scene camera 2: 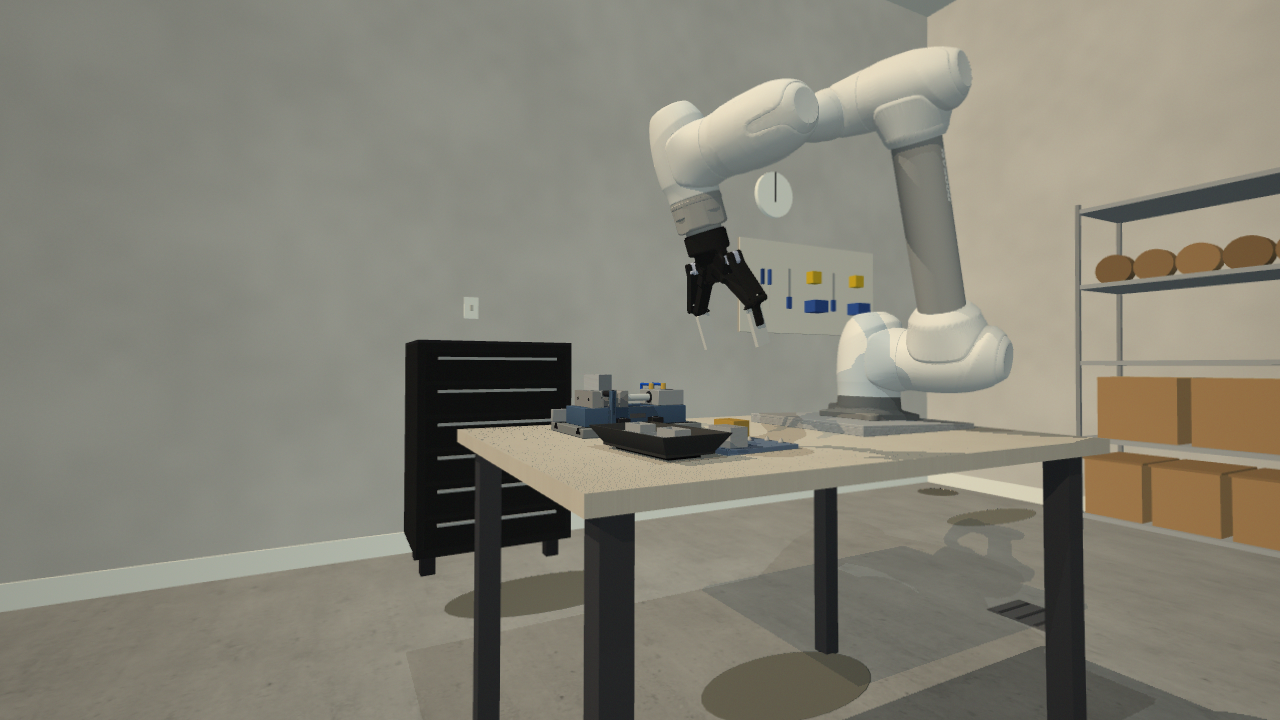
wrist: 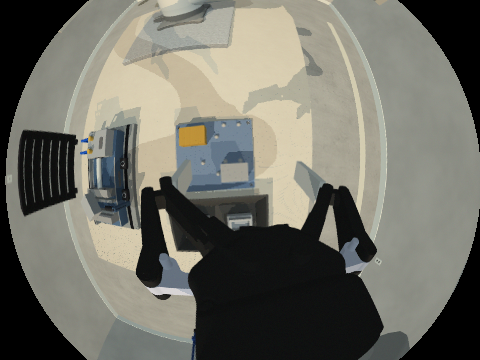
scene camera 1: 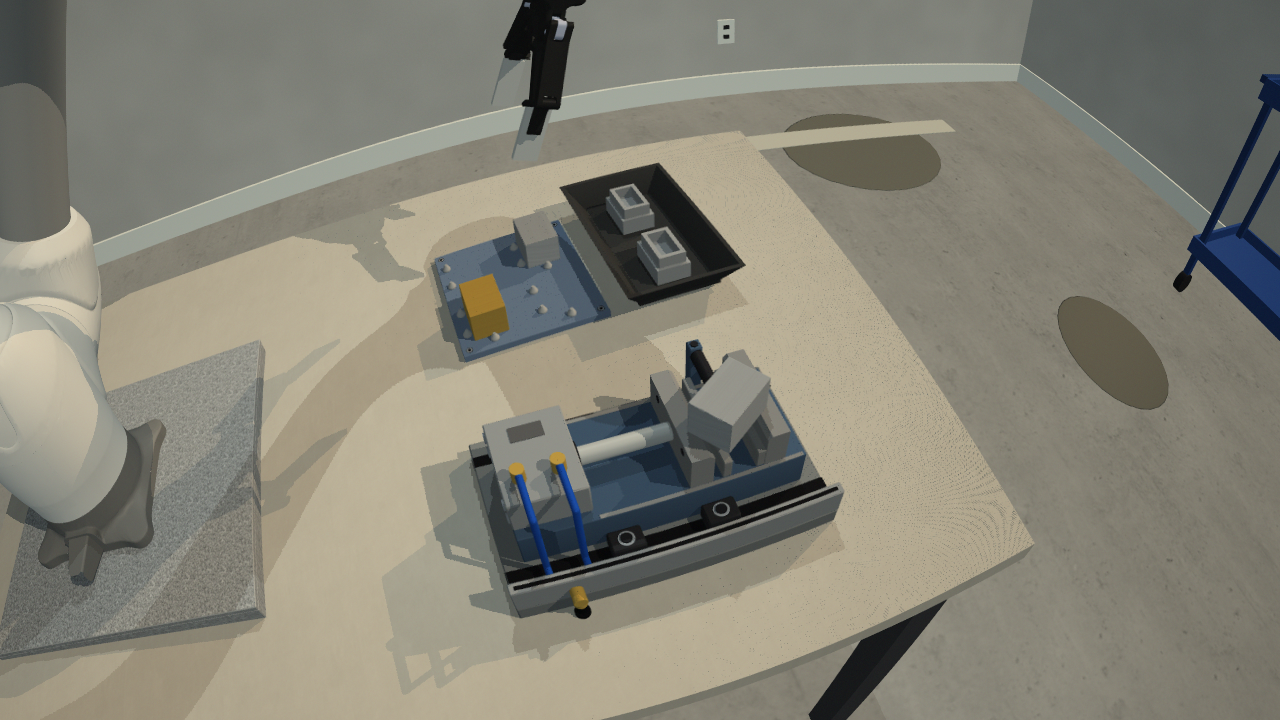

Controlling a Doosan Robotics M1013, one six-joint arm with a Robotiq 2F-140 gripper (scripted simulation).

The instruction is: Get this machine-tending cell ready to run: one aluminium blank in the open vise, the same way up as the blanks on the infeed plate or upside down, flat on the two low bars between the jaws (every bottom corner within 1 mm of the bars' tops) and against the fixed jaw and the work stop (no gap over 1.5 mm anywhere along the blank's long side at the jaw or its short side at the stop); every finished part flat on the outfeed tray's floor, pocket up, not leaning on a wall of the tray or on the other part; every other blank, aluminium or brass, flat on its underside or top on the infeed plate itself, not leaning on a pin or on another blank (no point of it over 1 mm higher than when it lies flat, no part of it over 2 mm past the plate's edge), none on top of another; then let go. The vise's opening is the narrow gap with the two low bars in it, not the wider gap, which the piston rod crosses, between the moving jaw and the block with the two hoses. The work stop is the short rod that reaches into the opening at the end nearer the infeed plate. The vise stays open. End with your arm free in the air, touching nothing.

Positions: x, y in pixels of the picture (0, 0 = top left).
Labels:
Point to an aluminium blank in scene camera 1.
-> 722, 411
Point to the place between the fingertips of my gripper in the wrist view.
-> At 245, 169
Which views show my gripper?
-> Scene camera 2, the wrist view and scene camera 1: all of them.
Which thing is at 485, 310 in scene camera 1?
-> A brass blank.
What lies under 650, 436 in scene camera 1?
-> A piston rod.

